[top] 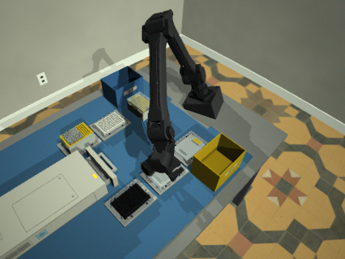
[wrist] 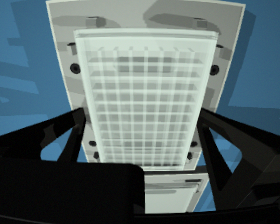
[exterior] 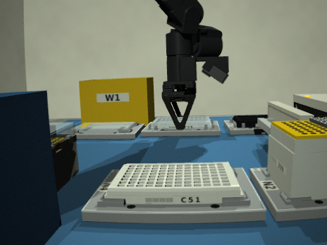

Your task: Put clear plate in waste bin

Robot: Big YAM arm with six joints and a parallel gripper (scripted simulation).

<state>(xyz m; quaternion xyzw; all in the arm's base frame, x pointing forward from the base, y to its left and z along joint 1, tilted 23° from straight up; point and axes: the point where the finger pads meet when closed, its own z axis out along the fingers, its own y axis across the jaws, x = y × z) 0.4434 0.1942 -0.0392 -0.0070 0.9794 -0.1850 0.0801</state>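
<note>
Right now the clear plate is right at my hand. Also, from my hand: black plate: 180 mm ahead; then nest N3: 10 mm below; then flat lid: 170 mm behind, 20 mm to the right.
</note>
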